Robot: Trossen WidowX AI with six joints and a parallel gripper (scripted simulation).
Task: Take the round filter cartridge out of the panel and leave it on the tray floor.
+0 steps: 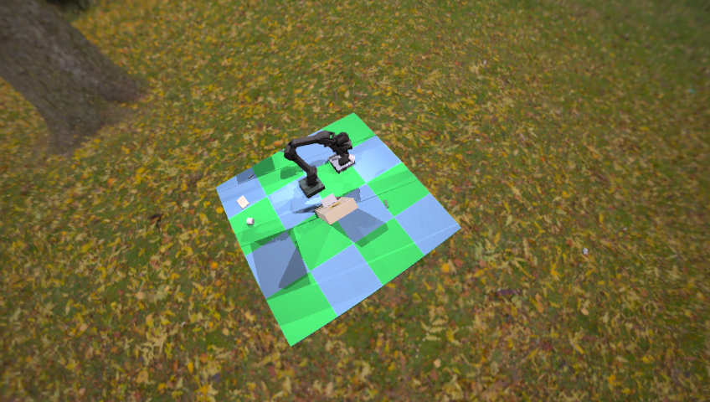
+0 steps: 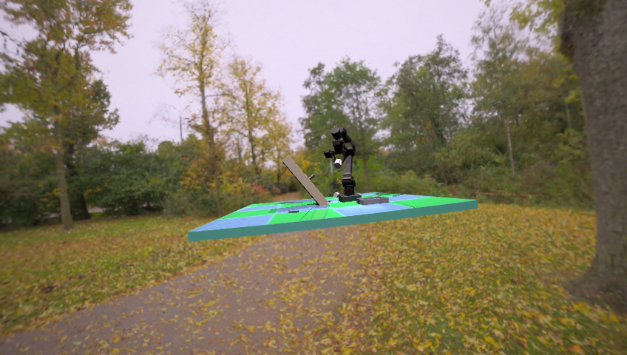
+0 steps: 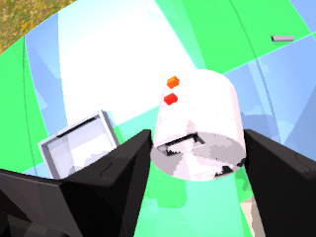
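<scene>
Right now the grey square tray is 250 mm below my gripper tip, 170 mm behind it and 60 mm to the left of it. Also, from my gripper tip: round filter cartridge (right at my gripper tip); then thin grey bar (310 mm ahead, 260 mm below, 20 mm to the left); then pale flat square (680 mm to the right, 440 mm behind, 250 mm below).
</scene>
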